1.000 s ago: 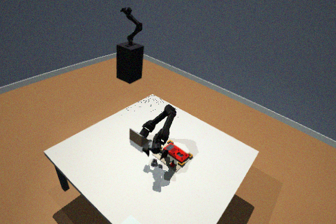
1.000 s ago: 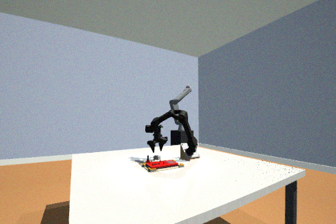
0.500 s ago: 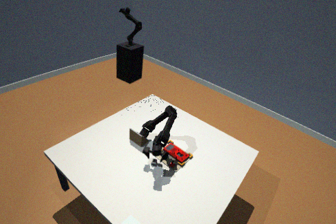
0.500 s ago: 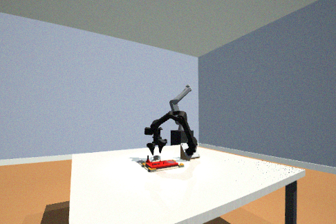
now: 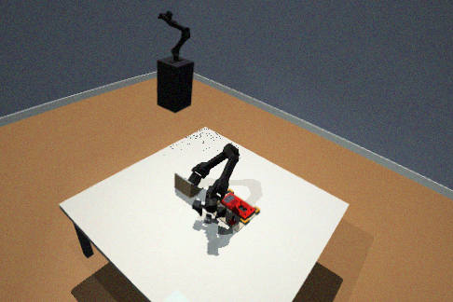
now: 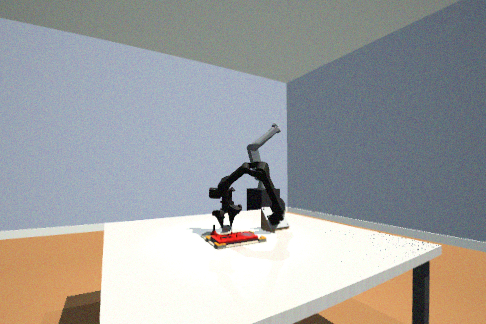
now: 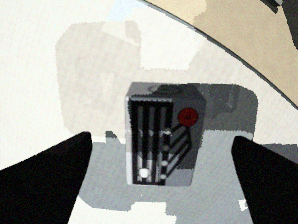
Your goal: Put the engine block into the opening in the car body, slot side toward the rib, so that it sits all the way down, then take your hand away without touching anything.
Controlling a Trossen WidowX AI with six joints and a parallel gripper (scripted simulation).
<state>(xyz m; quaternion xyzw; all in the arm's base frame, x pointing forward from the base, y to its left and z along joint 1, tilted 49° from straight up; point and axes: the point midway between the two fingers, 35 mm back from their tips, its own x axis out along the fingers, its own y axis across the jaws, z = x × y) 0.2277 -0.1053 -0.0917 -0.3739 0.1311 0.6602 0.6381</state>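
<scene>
My gripper tip is now 120 mm short of the upright peg, 70 mm to the right of it and 10 mm below it. The rest, counted from my gripper tip: engine block: 10 mm below, 10 mm behind.
</scene>
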